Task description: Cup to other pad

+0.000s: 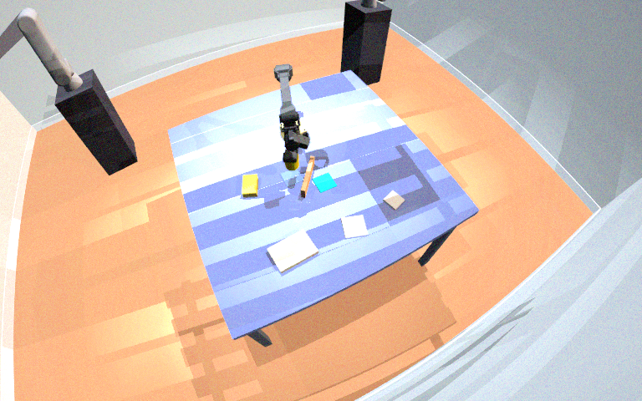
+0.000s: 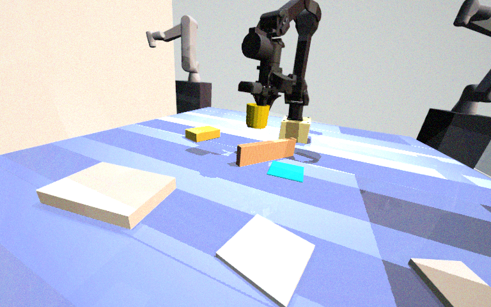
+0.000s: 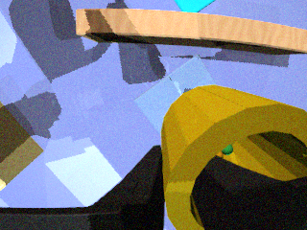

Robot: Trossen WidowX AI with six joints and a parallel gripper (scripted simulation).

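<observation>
The cyan pad is 13 cm ahead of my gripper tip, 12 cm below it and 10 cm to the left of it. The rest, counted from my gripper tip: yellow cup (2 cm to the right, 2 cm ahead); then orange bar (9 cm below, 8 cm ahead, 4 cm to the left).
</observation>
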